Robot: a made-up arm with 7 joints.
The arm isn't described. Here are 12 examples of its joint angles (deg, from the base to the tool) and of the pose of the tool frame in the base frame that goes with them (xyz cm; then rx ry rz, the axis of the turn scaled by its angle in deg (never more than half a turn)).
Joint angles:
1: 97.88 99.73 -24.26 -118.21 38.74 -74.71 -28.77
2: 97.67 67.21 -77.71 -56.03 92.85 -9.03 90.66
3: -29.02 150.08 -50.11 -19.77 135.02 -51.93 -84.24
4: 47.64 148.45 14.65 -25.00 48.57 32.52 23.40
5: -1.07 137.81 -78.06 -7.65 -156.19 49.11 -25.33
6: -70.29 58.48 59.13 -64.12 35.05 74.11 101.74
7: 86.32 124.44 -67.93 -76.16 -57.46 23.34 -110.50
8: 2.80 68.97 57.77 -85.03 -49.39 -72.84 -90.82
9: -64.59 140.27 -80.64 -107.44 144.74 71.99 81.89
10: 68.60 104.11 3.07 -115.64 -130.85 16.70 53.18
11: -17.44 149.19 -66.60 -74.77 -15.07 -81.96 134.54
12: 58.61 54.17 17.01 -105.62 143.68 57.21 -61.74
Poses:
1: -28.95 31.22 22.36 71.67 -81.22 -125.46
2: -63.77 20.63 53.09 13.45 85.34 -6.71
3: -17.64 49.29 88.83 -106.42 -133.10 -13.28
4: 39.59 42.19 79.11 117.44 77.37 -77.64
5: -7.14 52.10 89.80 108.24 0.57 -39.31
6: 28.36 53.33 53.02 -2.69 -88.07 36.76
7: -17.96 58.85 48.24 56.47 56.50 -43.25
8: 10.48 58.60 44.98 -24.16 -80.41 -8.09
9: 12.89 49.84 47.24 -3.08 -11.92 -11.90
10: 6.15 36.67 18.85 -28.88 -4.51 61.95
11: 5.48 57.89 70.72 25.89 -19.84 -101.87
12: -5.61 38.82 10.36 30.01 -82.29 -87.13
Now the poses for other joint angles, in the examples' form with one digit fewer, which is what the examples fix.
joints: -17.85 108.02 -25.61 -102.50 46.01 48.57 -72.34
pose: 29.7 35.0 37.9 -31.3 -45.0 115.9
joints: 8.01 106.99 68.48 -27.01 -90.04 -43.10 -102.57
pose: -4.9 66.2 68.6 46.4 -81.5 41.6
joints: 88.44 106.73 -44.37 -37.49 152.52 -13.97 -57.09
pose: -20.3 65.7 47.9 25.9 96.0 -120.9
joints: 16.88 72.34 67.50 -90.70 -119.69 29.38 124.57
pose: 5.9 50.2 48.8 -158.6 -37.3 11.8
